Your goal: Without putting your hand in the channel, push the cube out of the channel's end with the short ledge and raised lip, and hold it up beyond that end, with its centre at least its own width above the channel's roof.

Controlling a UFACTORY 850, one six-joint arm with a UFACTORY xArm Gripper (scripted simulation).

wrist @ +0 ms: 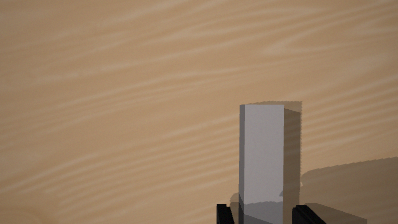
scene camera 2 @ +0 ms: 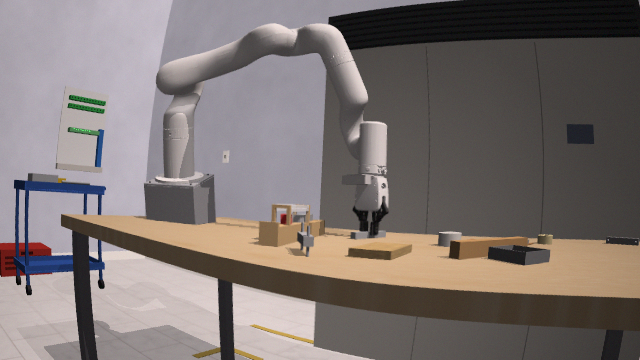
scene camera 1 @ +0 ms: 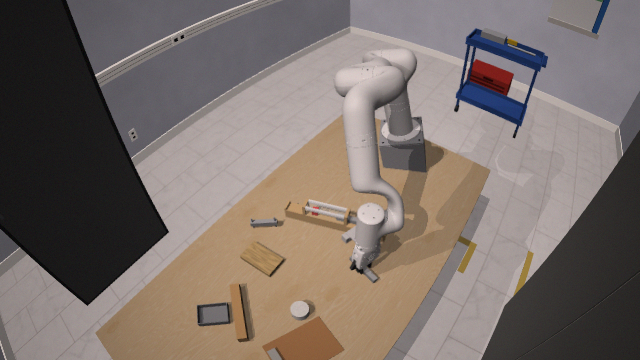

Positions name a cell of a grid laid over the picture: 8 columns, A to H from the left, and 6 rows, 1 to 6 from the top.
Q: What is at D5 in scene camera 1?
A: A wooden plate.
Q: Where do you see a wooden beam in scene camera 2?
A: At F5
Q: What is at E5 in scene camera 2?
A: A wooden plate.
